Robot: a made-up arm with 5 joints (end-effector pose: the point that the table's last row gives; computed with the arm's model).
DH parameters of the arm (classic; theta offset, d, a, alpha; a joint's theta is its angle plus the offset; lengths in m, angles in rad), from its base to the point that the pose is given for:
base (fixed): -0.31 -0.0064 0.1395 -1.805
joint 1: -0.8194 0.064 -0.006 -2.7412
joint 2: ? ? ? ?
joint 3: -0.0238 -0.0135 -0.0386 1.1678
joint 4: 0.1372 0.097 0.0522 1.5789
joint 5: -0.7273 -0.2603 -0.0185 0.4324
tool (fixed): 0.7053 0.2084 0 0
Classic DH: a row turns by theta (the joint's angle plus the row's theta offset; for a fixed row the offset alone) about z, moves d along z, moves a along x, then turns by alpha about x.
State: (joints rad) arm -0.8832 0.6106 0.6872 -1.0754 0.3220
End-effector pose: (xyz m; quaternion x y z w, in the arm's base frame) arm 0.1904 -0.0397 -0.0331 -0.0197 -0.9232 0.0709 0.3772
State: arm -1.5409 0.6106 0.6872 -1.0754 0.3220
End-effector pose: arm 0.1947 -0.0319 0.0032 -0.0068 -0.9813 0.1779 0.0736
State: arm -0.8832 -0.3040 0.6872 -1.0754 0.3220
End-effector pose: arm 0.1615 -0.0472 -0.0499 -0.1115 -0.6631 0.0681 0.7370
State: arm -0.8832 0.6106 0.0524 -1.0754 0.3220
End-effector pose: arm 0.1848 -0.0283 -0.0353 -0.0726 -0.9057 0.3466 0.2331
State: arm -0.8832 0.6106 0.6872 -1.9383 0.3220
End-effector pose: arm 0.1395 -0.0452 -0.0020 0.1807 0.9826 -0.0415 0.0139
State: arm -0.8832 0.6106 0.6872 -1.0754 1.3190
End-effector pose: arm 0.1434 -0.0674 0.0325 -0.3799 -0.7355 0.3429 0.4439
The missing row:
joint 2: -0.7677 0.0602 -0.0363 1.9293
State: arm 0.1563 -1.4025 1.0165 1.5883 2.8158
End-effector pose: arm 0.0634 0.1466 0.0338 0.8726 0.0084 -0.4378 0.2166
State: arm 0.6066 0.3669 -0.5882 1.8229 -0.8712
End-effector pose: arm -0.0312 0.0316 0.0484 -0.3343 0.5512 -0.1637 0.7467
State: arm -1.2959 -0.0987 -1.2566 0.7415 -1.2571
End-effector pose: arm 0.1668 -0.1580 -0.1767 -0.2176 -0.6887 0.0543 0.6895
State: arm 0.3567 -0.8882 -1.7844 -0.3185 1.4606
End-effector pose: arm 0.1150 0.0357 0.0194 0.5001 -0.2206 0.8354 0.0581
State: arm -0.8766 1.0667 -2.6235 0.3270 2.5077
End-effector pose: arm 0.3163 -0.0009 -0.0767 0.7186 -0.6580 0.0519 0.2191
